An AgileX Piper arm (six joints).
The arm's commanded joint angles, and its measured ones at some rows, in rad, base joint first. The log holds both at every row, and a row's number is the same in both.
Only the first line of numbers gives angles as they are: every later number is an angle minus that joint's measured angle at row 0.
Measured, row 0:
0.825, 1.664, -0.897, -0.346, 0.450, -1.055
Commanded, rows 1 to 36:
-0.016, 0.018, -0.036, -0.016, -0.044, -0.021
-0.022, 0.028, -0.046, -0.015, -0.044, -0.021
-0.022, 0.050, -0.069, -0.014, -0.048, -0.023
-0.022, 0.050, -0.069, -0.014, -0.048, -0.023
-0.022, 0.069, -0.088, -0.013, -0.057, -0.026
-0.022, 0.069, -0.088, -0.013, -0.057, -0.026
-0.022, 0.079, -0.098, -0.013, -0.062, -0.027
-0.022, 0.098, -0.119, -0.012, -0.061, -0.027
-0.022, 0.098, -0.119, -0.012, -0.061, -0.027
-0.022, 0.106, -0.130, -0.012, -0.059, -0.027
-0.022, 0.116, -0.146, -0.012, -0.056, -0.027
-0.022, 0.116, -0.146, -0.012, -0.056, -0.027
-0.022, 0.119, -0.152, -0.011, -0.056, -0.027
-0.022, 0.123, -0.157, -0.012, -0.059, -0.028
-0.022, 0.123, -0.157, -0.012, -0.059, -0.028
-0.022, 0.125, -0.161, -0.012, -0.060, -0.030
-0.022, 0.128, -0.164, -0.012, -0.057, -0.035
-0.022, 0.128, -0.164, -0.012, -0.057, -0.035
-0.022, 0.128, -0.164, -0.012, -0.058, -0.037
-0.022, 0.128, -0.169, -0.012, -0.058, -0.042
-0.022, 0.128, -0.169, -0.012, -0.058, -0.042
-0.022, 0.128, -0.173, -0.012, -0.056, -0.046
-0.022, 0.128, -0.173, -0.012, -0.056, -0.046
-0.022, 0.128, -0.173, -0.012, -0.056, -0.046
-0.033, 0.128, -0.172, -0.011, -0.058, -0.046
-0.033, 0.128, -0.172, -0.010, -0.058, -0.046
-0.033, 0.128, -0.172, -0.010, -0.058, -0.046
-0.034, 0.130, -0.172, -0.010, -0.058, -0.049
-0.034, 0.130, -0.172, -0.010, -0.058, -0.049
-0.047, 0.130, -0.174, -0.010, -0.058, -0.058
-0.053, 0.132, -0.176, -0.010, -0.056, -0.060
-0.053, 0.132, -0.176, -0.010, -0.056, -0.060
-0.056, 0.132, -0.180, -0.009, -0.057, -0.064
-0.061, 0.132, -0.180, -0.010, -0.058, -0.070
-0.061, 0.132, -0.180, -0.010, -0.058, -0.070
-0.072, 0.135, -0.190, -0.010, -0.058, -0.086
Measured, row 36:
-0.057, 0.140, -0.162, 0.002, -0.004, -0.058
